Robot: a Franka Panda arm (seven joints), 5 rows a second.
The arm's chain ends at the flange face. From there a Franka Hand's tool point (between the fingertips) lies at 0.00 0.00 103.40 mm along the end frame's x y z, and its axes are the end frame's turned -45 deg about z.
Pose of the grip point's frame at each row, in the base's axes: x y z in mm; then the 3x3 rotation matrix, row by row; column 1 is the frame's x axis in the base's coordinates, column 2 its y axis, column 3 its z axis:
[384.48 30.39 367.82], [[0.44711 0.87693 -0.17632], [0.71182 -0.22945 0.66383], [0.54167 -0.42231 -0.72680]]
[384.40 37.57 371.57], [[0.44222 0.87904 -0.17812], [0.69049 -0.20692 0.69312], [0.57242 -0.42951 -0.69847]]
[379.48 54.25 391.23], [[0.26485 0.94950 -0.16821], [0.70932 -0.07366 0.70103], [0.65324 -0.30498 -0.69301]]
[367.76 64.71 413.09], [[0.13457 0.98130 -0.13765], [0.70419 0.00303 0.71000], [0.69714 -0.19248 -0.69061]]
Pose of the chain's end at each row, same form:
[402.71 -38.25 442.97], [[0.93624 0.30393 -0.17632], [0.34109 -0.66558 0.66383], [0.08440 -0.68164 -0.72680]]
[402.82 -34.10 443.79], [[0.93427 0.30888 -0.17812], [0.34194 -0.63456 0.69312], [0.10105 -0.70847 -0.69847]]
[396.87 -18.24 462.89], [[0.85868 0.48412 -0.16821], [0.44948 -0.55365 0.70103], [0.24626 -0.67756 -0.69301]]
[381.99 -8.70 484.50], [[0.78904 0.59873 -0.13765], [0.50008 -0.49579 0.71000], [0.35685 -0.62906 -0.69061]]

